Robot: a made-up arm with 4 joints. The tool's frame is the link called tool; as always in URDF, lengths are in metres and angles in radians. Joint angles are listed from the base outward. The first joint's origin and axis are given. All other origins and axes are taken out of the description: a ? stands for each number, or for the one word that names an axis. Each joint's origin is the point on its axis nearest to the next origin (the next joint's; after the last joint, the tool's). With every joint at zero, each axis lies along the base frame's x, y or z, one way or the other. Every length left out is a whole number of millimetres.
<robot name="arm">
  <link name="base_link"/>
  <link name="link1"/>
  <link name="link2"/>
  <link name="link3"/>
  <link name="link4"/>
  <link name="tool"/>
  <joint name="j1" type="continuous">
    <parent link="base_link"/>
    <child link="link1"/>
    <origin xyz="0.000 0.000 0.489" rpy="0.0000 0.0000 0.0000"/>
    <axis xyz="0 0 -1"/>
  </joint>
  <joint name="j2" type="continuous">
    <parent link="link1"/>
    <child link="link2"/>
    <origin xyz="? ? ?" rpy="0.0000 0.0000 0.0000"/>
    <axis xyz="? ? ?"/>
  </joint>
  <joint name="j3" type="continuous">
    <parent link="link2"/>
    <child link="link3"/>
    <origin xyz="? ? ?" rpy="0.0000 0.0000 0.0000"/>
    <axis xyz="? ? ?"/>
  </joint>
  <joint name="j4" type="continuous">
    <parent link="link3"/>
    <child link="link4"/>
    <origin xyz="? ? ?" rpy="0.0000 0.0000 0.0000"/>
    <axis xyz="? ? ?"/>
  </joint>
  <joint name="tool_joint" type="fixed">
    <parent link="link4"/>
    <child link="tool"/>
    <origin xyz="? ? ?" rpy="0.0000 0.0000 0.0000"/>
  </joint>
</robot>
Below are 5 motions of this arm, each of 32 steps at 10 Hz.
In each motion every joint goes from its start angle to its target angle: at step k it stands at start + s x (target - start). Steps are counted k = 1, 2, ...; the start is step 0. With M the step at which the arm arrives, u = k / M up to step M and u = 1 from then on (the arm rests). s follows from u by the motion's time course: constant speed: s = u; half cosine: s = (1 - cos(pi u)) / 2; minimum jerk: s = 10 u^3 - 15 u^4 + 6 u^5.
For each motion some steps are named. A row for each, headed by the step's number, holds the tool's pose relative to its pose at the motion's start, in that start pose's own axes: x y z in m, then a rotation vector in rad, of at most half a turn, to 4 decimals.
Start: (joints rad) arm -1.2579 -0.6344 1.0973 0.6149
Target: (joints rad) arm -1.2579 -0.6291 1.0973 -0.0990
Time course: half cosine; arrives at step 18
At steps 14, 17, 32:
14: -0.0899 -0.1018 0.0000 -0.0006 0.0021 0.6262
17: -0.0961 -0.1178 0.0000 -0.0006 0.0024 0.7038
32: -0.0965 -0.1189 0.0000 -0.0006 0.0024 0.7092

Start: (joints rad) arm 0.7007 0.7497 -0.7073 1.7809
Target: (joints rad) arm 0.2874 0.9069 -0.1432 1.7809
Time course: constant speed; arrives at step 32
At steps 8, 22, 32:
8: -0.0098 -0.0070 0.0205 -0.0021 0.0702 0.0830
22: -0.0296 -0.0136 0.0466 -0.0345 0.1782 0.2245
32: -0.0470 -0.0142 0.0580 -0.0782 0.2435 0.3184

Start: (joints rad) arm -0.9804 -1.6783 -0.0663 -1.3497
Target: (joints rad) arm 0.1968 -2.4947 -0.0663 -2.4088
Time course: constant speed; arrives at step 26
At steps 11, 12, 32:
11: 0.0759 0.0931 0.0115 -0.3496 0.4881 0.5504
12: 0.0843 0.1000 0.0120 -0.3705 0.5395 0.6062
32: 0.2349 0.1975 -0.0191 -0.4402 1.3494 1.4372

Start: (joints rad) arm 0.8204 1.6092 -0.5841 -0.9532
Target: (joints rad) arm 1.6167 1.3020 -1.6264 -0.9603
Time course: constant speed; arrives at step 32
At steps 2, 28, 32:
2: -0.0007 0.0064 -0.0080 -0.0224 0.0030 -0.0095
28: 0.0535 0.0586 -0.1087 -0.1801 0.1314 -0.2454
32: 0.0706 0.0598 -0.1213 -0.1772 0.1693 -0.2868

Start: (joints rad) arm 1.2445 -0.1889 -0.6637 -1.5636
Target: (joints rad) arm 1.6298 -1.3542 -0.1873 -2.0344
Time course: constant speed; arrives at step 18
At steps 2, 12, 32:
2: -0.0124 0.0395 -0.0079 -0.0801 -0.0406 -0.0581
12: 0.0124 0.2417 -0.0931 -0.5800 -0.0691 -0.2622
32: 0.0756 0.3285 -0.1743 -0.9116 0.0758 -0.3020

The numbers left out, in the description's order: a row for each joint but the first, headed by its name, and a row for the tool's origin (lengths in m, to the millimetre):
j2: xyz -0.007 -0.067 0.000, axis 0 1 0
j3: xyz 0.132 0.000 0.101, axis 1 0 0
j4: xyz 0.000 0.047 0.275, axis 0 0 -1
tool: xyz -0.112 0.192 0.000

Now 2 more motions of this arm.
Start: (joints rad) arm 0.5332 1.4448 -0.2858 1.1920
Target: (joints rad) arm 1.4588 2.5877 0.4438 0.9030
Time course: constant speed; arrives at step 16
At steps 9, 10, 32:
9: 0.2330 0.0894 -0.1407 -0.1615 1.1050 0.3023
10: 0.2449 0.1006 -0.1692 -0.1737 1.2261 0.3377
32: 0.2248 0.1671 -0.3475 -0.2595 1.9260 0.5547

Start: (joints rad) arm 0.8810 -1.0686 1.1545 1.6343
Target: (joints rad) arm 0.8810 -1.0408 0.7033 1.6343
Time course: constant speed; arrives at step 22
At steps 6, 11, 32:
6: -0.0305 0.0008 -0.0211 0.0043 -0.1230 -0.0067
11: -0.0538 0.0019 -0.0416 0.0073 -0.2256 -0.0120
32: -0.0972 0.0050 -0.0952 0.0119 -0.4513 -0.0225

